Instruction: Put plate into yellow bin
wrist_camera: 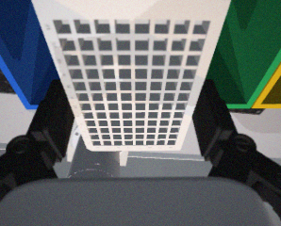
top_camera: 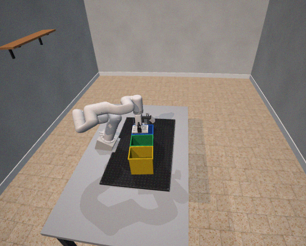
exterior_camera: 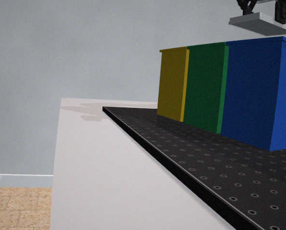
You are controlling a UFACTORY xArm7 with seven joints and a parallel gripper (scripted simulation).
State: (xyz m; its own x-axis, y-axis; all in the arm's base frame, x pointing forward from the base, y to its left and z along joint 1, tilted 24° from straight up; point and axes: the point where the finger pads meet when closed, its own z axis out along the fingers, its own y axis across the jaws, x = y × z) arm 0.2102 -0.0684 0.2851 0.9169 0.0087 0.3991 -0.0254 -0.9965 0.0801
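Now: hand 20 cm to the left of the yellow bin, 16 cm above it and 1 cm short of it. Also, from my hand: plate: 1 cm below; green bin: 16 cm below, 7 cm to the right, 1 cm ahead; blue bin: 16 cm below, 6 cm to the left, 2 cm ahead.
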